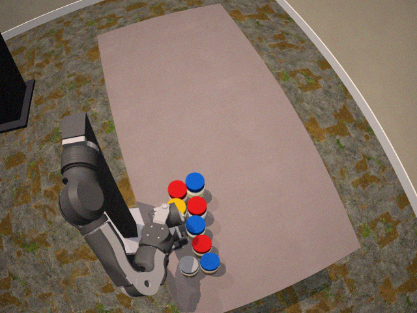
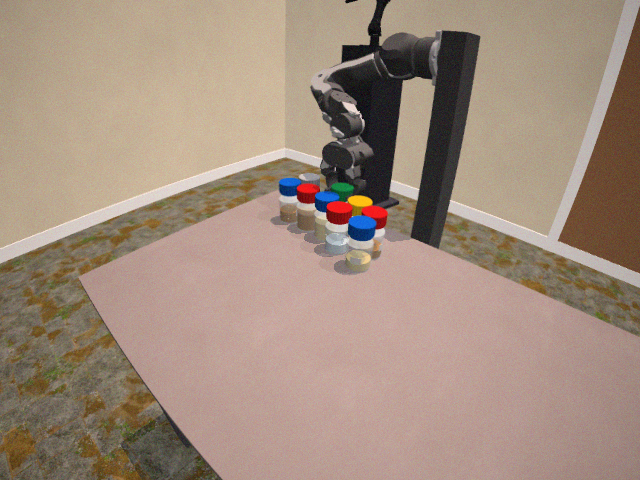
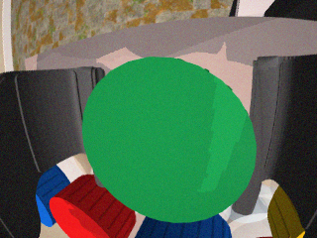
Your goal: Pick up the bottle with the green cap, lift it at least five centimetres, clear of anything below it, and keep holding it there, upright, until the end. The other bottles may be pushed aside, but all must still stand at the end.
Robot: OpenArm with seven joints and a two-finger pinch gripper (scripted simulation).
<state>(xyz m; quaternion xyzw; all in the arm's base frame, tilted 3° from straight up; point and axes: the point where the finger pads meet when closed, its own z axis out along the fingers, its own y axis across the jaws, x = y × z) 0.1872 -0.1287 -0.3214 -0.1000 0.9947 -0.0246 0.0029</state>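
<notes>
Right now my hand is 80 mm to the right of the red-capped bottle, 80 mm short of it and 40 mm above it.
</notes>
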